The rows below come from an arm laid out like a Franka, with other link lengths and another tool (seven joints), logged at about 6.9 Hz.
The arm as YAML. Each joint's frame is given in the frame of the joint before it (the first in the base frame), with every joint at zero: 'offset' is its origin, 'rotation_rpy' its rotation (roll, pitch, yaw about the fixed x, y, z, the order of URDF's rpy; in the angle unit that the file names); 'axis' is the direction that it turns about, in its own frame. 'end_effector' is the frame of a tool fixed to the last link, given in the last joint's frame.
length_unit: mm
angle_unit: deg
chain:
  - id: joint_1
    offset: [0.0, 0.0, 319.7]
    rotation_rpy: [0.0, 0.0, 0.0]
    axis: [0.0, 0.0, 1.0]
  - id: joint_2
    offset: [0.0, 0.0, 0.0]
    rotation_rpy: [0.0, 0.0, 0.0]
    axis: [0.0, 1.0, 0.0]
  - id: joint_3
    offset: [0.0, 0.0, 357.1]
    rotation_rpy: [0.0, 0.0, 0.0]
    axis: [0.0, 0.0, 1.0]
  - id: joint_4
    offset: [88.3, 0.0, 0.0]
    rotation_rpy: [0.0, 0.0, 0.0]
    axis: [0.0, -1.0, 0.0]
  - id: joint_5
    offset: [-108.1, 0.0, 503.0]
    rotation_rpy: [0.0, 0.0, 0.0]
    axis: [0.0, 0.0, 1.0]
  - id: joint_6
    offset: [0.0, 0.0, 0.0]
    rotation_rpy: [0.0, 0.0, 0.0]
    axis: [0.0, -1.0, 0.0]
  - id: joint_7
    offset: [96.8, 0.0, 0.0]
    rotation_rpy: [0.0, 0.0, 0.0]
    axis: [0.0, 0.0, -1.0]
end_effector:
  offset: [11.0, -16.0, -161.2]
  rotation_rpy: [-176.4, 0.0, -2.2]
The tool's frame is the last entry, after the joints.
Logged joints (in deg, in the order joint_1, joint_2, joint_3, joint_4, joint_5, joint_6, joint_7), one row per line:
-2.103 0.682 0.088 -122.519 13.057 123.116 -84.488
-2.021 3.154 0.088 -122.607 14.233 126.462 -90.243
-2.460 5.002 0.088 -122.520 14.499 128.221 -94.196
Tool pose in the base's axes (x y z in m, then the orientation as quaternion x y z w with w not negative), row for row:
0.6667 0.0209 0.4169 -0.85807 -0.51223 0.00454 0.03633
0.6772 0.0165 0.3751 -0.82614 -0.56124 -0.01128 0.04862
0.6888 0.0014 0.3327 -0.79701 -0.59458 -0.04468 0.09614
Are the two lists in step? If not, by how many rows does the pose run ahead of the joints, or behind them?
The pose runs 2 rows behind the joints: the pose in row i belongs to the joints in row i - 2.
